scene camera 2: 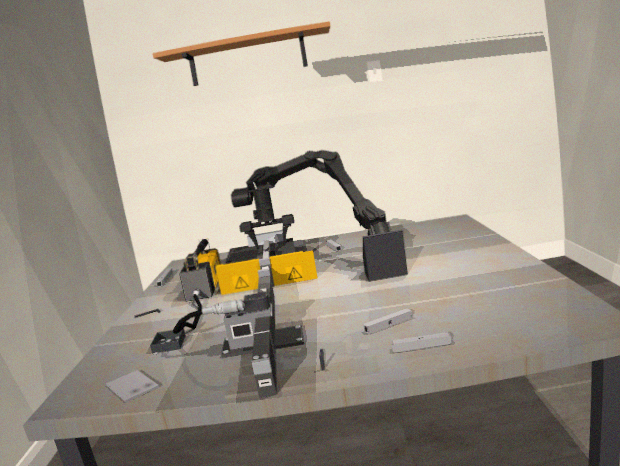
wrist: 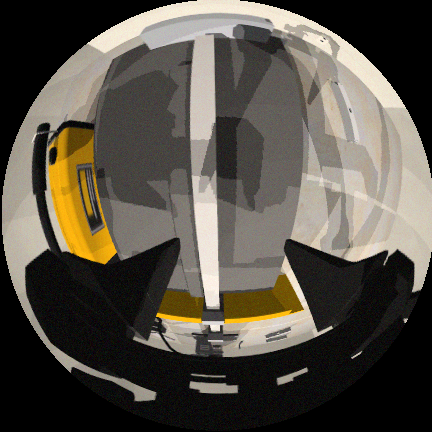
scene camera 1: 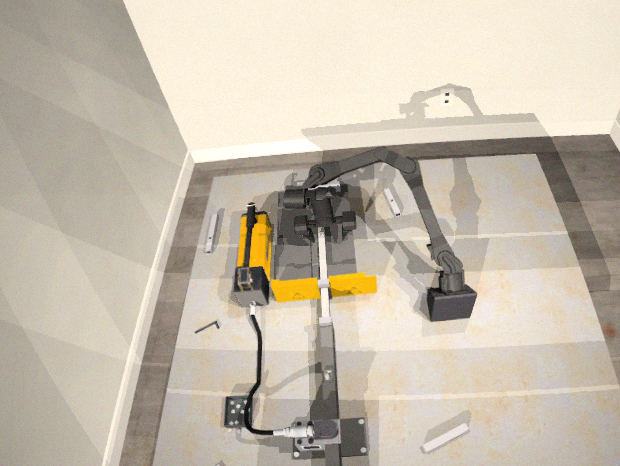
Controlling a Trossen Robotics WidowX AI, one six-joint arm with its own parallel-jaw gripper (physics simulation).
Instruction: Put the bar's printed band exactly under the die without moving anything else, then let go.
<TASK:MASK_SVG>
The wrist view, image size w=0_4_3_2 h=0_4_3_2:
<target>gripper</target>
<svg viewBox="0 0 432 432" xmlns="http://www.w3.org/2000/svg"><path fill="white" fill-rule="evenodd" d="M25 266L26 296L50 343L92 369L124 378L155 391L155 398L134 401L132 391L111 380L91 375L72 366L70 373L104 399L131 413L163 424L198 430L237 430L276 423L311 410L342 392L383 355L405 322L401 314L414 282L414 262L398 249L387 259L388 250L383 250L357 261L349 261L293 239L286 239L283 250L304 295L317 332L336 322L338 325L286 348L253 355L213 357L172 352L133 340L134 336L146 341L149 338L180 251L178 237L111 264L96 262L69 251L62 251L61 259L47 248ZM189 383L195 381L237 385L237 392L199 392L199 389L189 388ZM307 367L306 372L293 376L293 380L277 385L277 377Z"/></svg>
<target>long grey bar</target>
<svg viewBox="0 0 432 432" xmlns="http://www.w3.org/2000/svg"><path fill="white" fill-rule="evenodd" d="M210 324L211 331L220 331L220 325ZM195 35L190 81L190 156L196 236L206 308L219 309L214 34Z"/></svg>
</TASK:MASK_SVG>
